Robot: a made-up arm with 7 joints. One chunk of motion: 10 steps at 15 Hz.
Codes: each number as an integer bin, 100 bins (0 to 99) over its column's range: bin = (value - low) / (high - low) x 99, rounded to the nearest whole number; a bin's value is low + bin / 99 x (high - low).
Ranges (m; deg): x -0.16..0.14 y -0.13..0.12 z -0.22..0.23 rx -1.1..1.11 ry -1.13..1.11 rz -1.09..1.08
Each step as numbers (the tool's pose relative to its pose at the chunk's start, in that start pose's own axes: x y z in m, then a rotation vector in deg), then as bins.
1 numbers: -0.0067 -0.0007 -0.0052 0.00 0.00 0.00
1 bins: 51 51 47 49 50 50
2 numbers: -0.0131 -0.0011 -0.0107 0.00 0.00 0.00
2 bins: 48 51 46 49 50 50
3 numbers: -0.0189 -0.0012 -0.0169 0.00 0.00 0.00
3 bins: 47 51 45 49 50 50
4 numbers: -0.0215 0.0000 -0.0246 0.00 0.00 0.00
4 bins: 46 51 43 49 50 50
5 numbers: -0.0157 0.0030 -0.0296 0.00 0.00 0.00
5 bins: 48 53 42 49 50 50
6 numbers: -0.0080 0.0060 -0.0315 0.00 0.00 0.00
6 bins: 50 54 41 49 50 50
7 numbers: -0.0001 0.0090 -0.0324 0.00 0.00 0.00
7 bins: 53 55 41 49 50 50
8 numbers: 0.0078 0.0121 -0.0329 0.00 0.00 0.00
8 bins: 55 56 41 49 50 50
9 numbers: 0.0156 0.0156 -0.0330 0.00 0.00 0.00
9 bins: 58 58 41 49 50 50
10 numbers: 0.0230 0.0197 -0.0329 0.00 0.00 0.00
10 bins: 60 59 41 49 50 50
